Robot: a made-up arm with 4 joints. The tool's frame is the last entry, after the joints. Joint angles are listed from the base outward. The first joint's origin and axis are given. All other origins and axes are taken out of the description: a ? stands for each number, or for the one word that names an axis. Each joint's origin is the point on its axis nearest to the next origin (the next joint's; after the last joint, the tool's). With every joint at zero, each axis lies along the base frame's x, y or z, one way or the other. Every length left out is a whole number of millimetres.
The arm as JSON. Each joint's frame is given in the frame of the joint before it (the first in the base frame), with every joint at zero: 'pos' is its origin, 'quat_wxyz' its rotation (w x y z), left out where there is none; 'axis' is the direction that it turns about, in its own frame. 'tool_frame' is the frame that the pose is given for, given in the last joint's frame.
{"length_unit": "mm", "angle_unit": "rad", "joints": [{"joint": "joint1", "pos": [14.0, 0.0, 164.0], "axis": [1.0, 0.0, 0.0]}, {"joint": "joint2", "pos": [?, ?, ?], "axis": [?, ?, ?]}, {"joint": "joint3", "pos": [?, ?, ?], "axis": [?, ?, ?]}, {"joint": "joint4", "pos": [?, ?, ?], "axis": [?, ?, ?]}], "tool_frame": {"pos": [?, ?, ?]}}
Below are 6 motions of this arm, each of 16 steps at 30 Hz.
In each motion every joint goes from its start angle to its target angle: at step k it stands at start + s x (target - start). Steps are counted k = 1, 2, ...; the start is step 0. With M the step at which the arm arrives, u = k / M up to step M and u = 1 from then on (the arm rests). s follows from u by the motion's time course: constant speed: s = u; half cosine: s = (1 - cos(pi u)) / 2; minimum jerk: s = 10 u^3 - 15 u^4 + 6 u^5.
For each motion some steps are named. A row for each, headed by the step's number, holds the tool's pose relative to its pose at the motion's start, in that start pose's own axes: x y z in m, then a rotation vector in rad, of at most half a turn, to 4 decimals.
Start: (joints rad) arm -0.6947 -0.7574 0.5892 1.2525
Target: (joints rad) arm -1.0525 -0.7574 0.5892 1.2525
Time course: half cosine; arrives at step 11
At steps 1, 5, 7, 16:
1: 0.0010 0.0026 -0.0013 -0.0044 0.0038 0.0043
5: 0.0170 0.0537 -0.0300 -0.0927 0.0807 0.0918
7: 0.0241 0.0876 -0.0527 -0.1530 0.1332 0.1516
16: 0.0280 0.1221 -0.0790 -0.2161 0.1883 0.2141

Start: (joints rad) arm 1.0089 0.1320 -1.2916 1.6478
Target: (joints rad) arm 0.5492 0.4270 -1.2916 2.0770
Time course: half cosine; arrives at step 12
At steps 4, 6, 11, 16:
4: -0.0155 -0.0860 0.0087 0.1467 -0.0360 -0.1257
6: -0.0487 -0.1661 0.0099 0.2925 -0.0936 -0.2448
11: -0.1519 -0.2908 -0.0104 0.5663 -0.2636 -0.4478
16: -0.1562 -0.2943 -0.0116 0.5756 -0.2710 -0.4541

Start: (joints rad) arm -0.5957 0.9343 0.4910 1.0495
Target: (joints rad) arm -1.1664 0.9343 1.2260 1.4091
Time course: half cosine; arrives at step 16
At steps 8, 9, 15, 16:
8: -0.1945 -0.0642 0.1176 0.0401 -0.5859 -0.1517
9: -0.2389 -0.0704 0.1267 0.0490 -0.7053 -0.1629
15: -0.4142 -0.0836 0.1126 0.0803 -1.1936 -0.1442
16: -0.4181 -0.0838 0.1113 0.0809 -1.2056 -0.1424

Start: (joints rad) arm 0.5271 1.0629 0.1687 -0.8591
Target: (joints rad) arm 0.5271 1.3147 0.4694 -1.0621
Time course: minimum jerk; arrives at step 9
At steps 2, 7, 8, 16:
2: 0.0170 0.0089 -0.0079 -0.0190 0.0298 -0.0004
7: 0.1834 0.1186 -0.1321 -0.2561 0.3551 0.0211
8: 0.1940 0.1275 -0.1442 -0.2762 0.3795 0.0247
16: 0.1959 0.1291 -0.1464 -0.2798 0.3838 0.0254

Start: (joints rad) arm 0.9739 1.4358 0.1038 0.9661
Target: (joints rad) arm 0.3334 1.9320 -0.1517 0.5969
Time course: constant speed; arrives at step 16
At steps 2, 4, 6, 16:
2: 0.0125 -0.0152 0.0151 -0.0598 -0.0028 -0.0774
4: 0.0241 -0.0343 0.0309 -0.1126 -0.0021 -0.1557
6: 0.0342 -0.0573 0.0474 -0.1582 0.0017 -0.2344
16: 0.0430 -0.2214 0.1389 -0.2740 0.0588 -0.6126

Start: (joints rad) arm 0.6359 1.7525 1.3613 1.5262
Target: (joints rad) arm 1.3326 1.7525 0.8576 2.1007
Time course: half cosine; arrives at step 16
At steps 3, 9, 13, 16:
3: 0.0089 -0.0125 -0.0346 0.0459 0.1000 0.0124
9: -0.0234 -0.0847 -0.2749 0.3017 0.7165 -0.0192
13: -0.1297 -0.1313 -0.4098 0.4215 1.0948 -0.1316
16: -0.1681 -0.1445 -0.4381 0.4458 1.1929 -0.1733

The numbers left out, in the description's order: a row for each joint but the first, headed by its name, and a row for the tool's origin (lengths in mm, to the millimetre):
joint2: xyz 0.0 -16.0 -165.0, axis 0.0 1.0 0.0
joint3: xyz 100.0 0.0 224.0, axis 0.0 0.0 -1.0
joint4: xyz 262.0 92.0 0.0, axis 1.0 0.0 0.0
tool: xyz 0.0 -59.0 362.0

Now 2 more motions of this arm.
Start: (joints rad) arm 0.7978 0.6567 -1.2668 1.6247
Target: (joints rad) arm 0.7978 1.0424 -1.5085 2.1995
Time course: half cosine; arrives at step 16
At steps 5, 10, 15, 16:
5: 0.0154 -0.0815 -0.0162 0.2101 0.0506 -0.0296
10: 0.0284 -0.2289 -0.1008 0.6568 0.1485 -0.0995
15: 0.0222 -0.2944 -0.1821 0.9427 0.2061 -0.1494
16: 0.0218 -0.2960 -0.1850 0.9519 0.2079 -0.1510

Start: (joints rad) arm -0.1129 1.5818 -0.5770 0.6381
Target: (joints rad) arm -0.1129 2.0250 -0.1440 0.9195
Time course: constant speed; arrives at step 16
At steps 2, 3, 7, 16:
2: 0.0112 -0.0492 -0.0049 0.0641 0.0045 -0.0717
3: 0.0154 -0.0735 -0.0084 0.0952 0.0062 -0.1080
7: 0.0229 -0.1679 -0.0288 0.2125 0.0100 -0.2557
16: -0.0107 -0.3503 -0.1009 0.4305 -0.0017 -0.6008

